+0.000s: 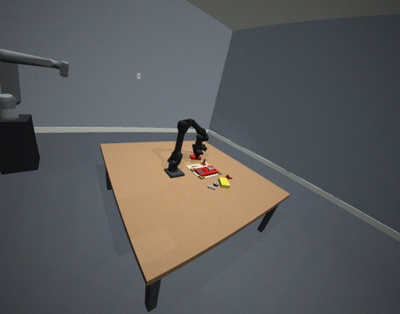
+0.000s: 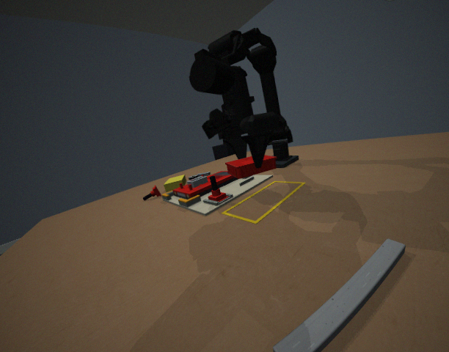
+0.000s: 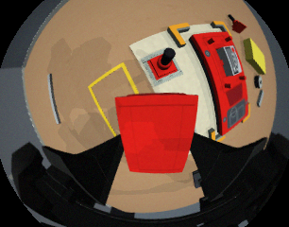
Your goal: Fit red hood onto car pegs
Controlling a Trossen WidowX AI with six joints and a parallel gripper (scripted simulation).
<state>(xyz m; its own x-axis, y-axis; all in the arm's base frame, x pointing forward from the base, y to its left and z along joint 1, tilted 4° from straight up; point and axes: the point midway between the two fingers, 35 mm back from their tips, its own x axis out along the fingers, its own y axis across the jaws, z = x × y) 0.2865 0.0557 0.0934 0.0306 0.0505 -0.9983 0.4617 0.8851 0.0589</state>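
Now: the pale jig plate 10 mm ahead of my gripper tip, 150 mm to the right of it and 50 mm below it. The rest, counted from my gripper tip: grey strip 180 mm ahead, 220 mm to the left, 60 mm below; then yellow block 370 mm to the right, 50 mm below; then red hood 10 mm above.
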